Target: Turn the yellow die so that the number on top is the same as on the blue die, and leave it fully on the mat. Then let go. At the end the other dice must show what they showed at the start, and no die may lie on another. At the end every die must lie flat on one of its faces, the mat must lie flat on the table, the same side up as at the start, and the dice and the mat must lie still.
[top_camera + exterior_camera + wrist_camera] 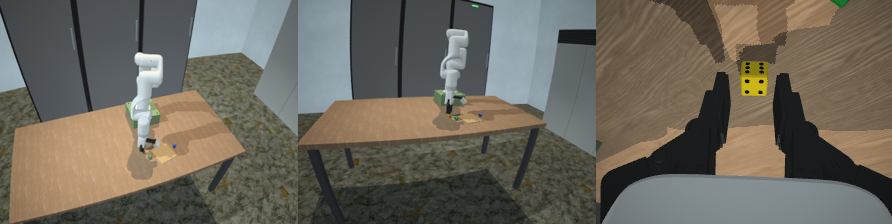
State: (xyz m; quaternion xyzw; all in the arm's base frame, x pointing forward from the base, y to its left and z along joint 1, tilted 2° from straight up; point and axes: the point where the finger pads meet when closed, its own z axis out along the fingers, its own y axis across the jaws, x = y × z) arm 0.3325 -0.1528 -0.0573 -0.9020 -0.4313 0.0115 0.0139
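Right now my hand is 4 cm above the yellow die. The rest, counted from my hand: blue die: 24 cm to the left, 6 cm ahead, 4 cm below; tan mat: 14 cm to the left, 8 cm ahead, 4 cm below; green die: 7 cm ahead, 4 cm below, 2 cm to the left.
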